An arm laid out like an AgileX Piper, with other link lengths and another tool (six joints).
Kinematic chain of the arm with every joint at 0, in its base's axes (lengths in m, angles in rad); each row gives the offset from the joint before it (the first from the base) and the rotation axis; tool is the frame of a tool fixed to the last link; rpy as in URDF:
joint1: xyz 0 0 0.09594 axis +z
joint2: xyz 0 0 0 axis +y
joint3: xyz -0.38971 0 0.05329 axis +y
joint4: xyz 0.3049 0 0.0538 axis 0.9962 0 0.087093
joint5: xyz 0 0 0 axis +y
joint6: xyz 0.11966 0 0.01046 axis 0.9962 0 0.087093
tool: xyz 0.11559 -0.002 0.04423 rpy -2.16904 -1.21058 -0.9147
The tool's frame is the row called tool.
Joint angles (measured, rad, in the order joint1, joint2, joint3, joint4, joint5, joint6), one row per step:
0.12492 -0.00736 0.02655 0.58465 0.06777 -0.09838
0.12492 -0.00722 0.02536 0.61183 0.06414 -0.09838
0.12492 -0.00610 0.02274 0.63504 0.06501 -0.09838
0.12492 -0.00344 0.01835 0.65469 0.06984 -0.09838
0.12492 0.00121 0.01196 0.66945 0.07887 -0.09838
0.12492 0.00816 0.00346 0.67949 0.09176 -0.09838
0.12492 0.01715 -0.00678 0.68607 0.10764 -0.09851
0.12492 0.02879 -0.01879 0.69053 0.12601 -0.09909
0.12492 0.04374 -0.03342 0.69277 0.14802 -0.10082
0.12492 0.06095 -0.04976 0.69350 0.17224 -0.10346
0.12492 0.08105 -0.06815 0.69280 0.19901 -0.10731
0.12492 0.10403 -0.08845 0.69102 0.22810 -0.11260
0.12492 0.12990 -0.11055 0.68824 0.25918 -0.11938
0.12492 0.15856 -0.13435 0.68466 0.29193 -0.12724
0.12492 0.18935 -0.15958 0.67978 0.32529 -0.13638
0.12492 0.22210 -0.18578 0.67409 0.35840 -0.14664
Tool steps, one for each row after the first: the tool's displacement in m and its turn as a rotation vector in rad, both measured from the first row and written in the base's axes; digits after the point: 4 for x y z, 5 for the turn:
-0.0001 -0.0009 0.0011 0.02755 -0.00062 -0.00018
0.0000 -0.0012 0.0020 0.05059 0.00150 0.00191
0.0001 -0.0008 0.0028 0.06956 0.00612 0.00611
0.0003 0.0004 0.0038 0.08310 0.01343 0.01252
0.0007 0.0023 0.0048 0.09137 0.02337 0.02095
0.0012 0.0048 0.0060 0.09562 0.03547 0.03095
0.0019 0.0077 0.0073 0.09686 0.05006 0.04227
0.0028 0.0112 0.0089 0.09417 0.06770 0.05559
0.0039 0.0152 0.0106 0.08873 0.08727 0.07012
0.0052 0.0196 0.0125 0.08026 0.10927 0.08607
0.0067 0.0245 0.0146 0.06894 0.13363 0.10337
0.0084 0.0296 0.0166 0.05489 0.16018 0.12188
0.0104 0.0350 0.0188 0.03880 0.18878 0.14146
0.0126 0.0404 0.0211 0.02019 0.21811 0.16148
0.0151 0.0458 0.0235 -0.00013 0.24786 0.18153

